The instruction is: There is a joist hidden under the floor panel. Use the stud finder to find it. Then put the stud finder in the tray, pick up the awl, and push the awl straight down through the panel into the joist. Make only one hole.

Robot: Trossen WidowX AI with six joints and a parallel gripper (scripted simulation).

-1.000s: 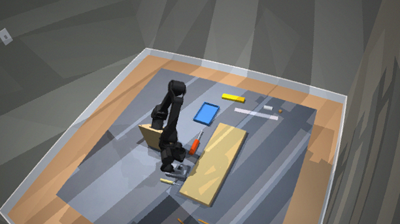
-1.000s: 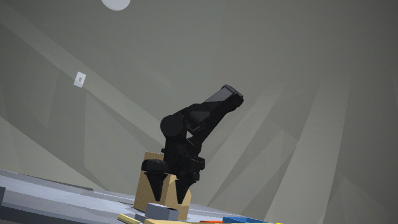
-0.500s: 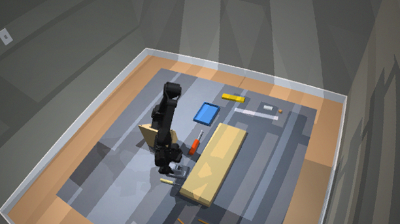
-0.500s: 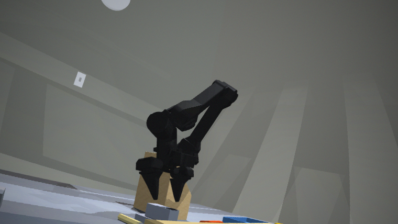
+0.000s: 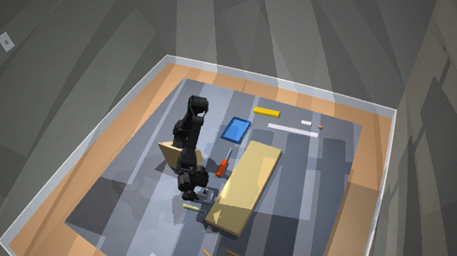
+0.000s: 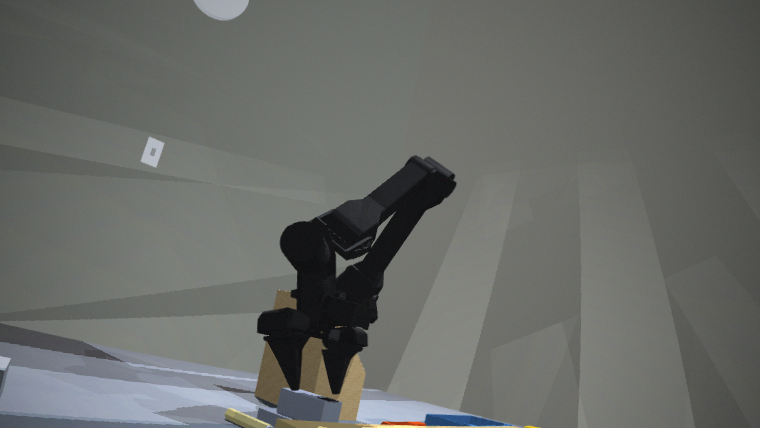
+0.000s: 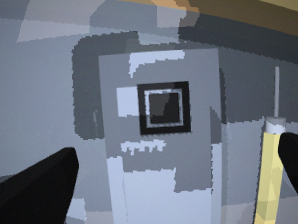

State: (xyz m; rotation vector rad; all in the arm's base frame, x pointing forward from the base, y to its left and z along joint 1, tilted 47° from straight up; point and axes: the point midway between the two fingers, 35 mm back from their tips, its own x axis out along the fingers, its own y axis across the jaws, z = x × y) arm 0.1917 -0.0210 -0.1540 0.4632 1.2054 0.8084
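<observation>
The grey stud finder is 20 mm below my gripper tip and 10 mm to the left of it. The rest, counted from my gripper tip: awl 70 mm to the right, 60 mm below, 10 mm ahead; then grey block 420 mm to the right, 40 mm below; then blue tray 460 mm to the left, 80 mm behind, 50 mm below.
</observation>
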